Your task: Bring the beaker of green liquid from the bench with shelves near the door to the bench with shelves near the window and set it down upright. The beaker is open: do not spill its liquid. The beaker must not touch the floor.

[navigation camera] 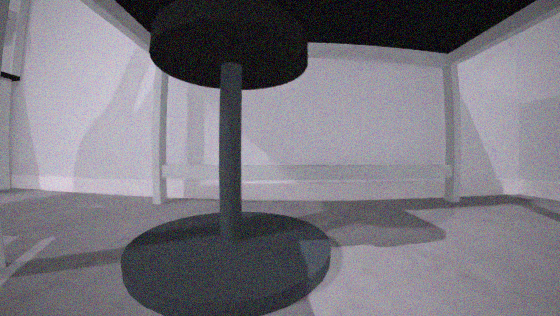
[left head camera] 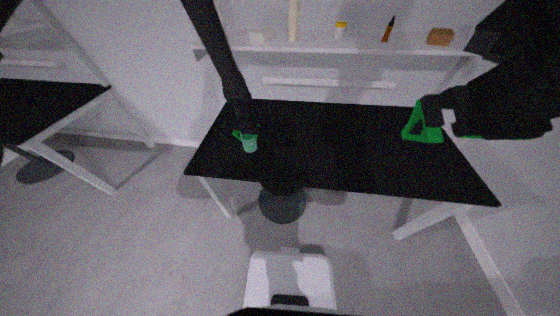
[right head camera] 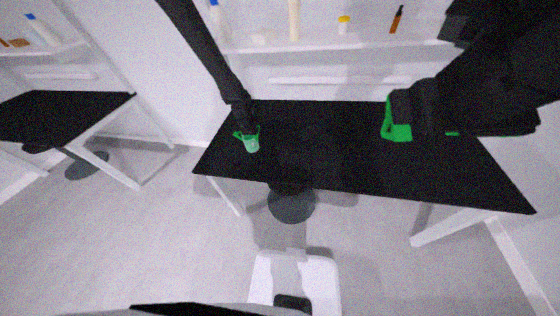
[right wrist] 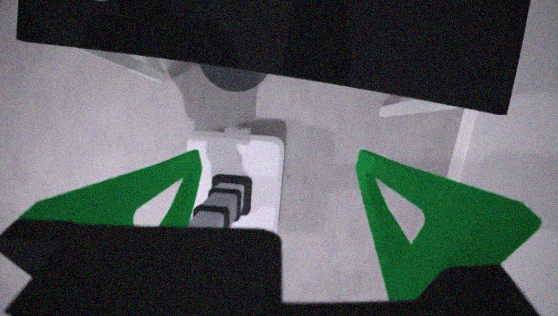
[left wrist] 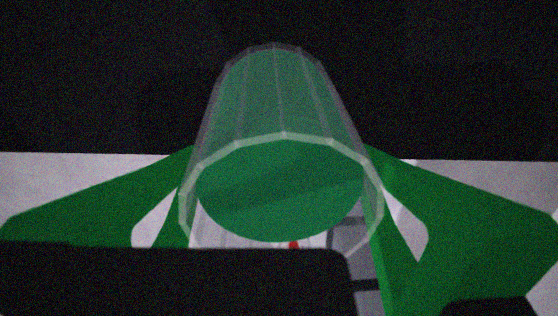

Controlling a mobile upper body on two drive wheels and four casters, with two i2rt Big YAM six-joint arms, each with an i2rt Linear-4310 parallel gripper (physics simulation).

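The open beaker of green liquid (left head camera: pixel 250 144) (right head camera: pixel 251 144) (left wrist: pixel 280 100) is upright between the green fingers of my left gripper (left head camera: pixel 246 134) (right head camera: pixel 248 133) (left wrist: pixel 278 156), which is shut on it. In the head views it shows over the left part of a black bench top (left head camera: pixel 325 155) (right head camera: pixel 330 155) (left wrist: pixel 100 100) (right wrist: pixel 400 50); I cannot tell whether its bottom touches the top. The liquid is inside, below the rim. My right gripper (left head camera: pixel 423 134) (right head camera: pixel 397 132) (right wrist: pixel 279 158) is open and empty at the bench's right side. Neither door nor window shows, so I cannot tell which bench this is.
A shelf (left head camera: pixel 310 49) (right head camera: pixel 320 46) with several bottles and blocks is behind the bench. A stool (left head camera: pixel 282 207) (right head camera: pixel 291 207) (navigation camera: pixel 230 150) stands at its front edge. Another black bench (left head camera: pixel 45 105) (right head camera: pixel 65 112) is at the left. My white base (left head camera: pixel 256 280) (right wrist: pixel 260 165) is in front.
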